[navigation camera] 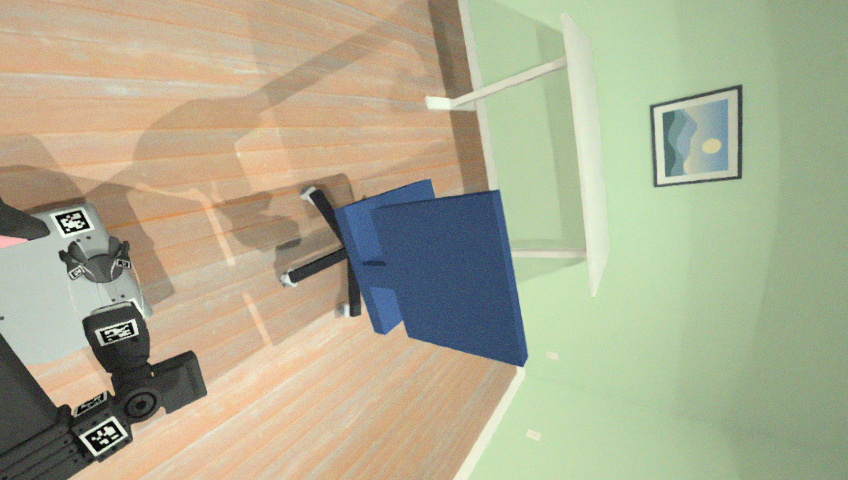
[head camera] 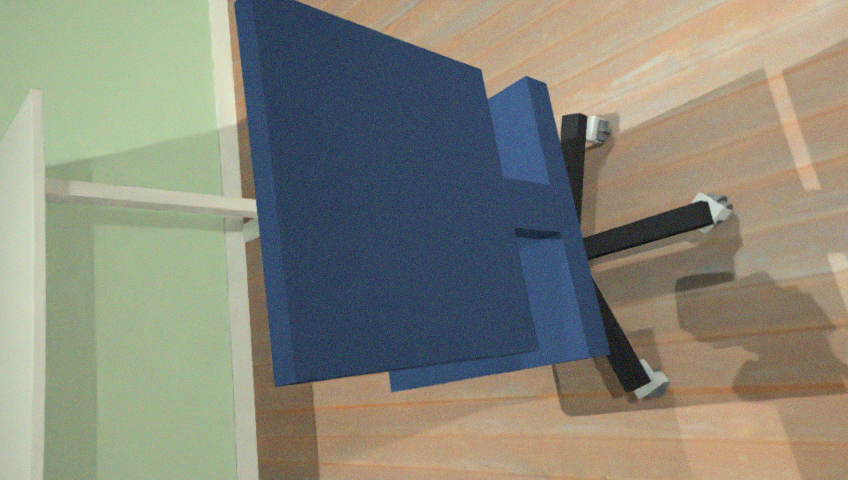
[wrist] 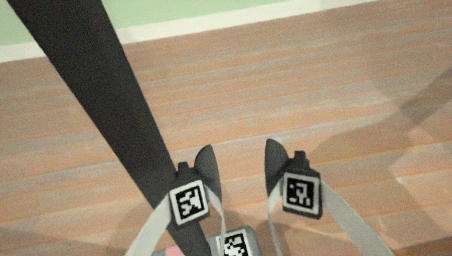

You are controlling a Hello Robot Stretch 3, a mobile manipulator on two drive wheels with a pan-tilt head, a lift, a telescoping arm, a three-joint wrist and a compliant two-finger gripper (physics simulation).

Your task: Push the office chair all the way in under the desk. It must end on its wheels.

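Seen in the pictures: gripper, fingertip midpoint: [navigation camera: 93,240] [wrist: 240,162]; robot's base, link origin: [navigation camera: 101,266].
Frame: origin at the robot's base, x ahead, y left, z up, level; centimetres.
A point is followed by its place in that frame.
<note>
The blue office chair's backrest [head camera: 386,208] {x 55.7, y -24.9, z 83.2 cm} [navigation camera: 446,267] {x 55.7, y -23.5, z 81.8 cm} hides most of its seat [head camera: 520,142] {x 59.1, y -41.5, z 47.0 cm} [navigation camera: 386,309] {x 59.3, y -43.8, z 47.0 cm}. The chair stands upright on its black wheeled base [head camera: 648,228] {x 58.3, y -27.9, z 10.7 cm} [navigation camera: 315,265] {x 58.1, y -26.9, z 10.7 cm}, with the backrest towards me. The white desk [head camera: 20,267] {x 185.5, y -55.2, z 95.0 cm} [navigation camera: 586,148] {x 188.1, y -14.1, z 95.0 cm} is against the green wall. The backrest overlaps one desk leg [head camera: 148,197] {x 203.9, y -86.0, z 56.0 cm} [navigation camera: 547,253] {x 204.0, y -86.0, z 59.7 cm} and hides its lower part; whether the seat reaches under the desktop is hidden. My gripper [navigation camera: 96,256] {x 1.8, y 6.5, z 51.4 cm} [wrist: 240,162] {x 1.8, y 6.5, z 51.4 cm} is open and empty, folded back over my base, apart from the chair.
My grey base [navigation camera: 41,315] {x -13.4, y -5.6, z 16.0 cm} and black arm [navigation camera: 35,443] {x -9.8, y -11.2, z 78.2 cm} lie on the robot's side of the chair. The other desk leg [navigation camera: 511,80] {x 211.9, y 37.5, z 51.5 cm} stands farther along the wall. The wall's white baseboard [head camera: 241,356] {x 251.3, y -35.7, z 4.8 cm} [navigation camera: 487,434] {x 148.1, y -237.8, z 5.5 cm} meets at a corner near the chair. A framed picture [navigation camera: 696,136] {x 251.1, y -25.7, z 148.4 cm} hangs above.
</note>
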